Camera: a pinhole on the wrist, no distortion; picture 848 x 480 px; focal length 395.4 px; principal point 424.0 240.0 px. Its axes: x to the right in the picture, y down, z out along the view. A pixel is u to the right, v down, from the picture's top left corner.
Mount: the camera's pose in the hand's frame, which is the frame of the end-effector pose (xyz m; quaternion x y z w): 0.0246 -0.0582 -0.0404 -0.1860 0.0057 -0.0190 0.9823
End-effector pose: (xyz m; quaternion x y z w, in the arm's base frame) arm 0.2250 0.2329 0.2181 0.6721 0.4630 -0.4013 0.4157
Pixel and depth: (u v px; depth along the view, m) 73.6 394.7 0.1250
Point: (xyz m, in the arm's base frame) 0.2312 0.1463 0.2815
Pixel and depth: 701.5 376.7 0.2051
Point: 0.3230 0.1506 0.0298
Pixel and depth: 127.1 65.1 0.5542
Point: -0.0241 -0.3918 0.3774
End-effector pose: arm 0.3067 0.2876 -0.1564 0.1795 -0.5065 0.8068 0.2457
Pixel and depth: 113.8 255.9 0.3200
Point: 0.4497 -0.0189 -0.2263
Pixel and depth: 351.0 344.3 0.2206
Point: 0.2756 0.1266 -0.1580
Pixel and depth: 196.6 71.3 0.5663
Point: 0.6104 -0.2753 -0.0278
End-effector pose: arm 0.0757 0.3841 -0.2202 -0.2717 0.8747 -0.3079 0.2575
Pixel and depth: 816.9 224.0 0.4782
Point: -0.0616 -0.0481 -0.6957
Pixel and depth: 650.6 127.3 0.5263
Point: 0.1542 -0.0374 -0.6429
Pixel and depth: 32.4 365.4 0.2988
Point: 0.3429 0.5688 -0.3867
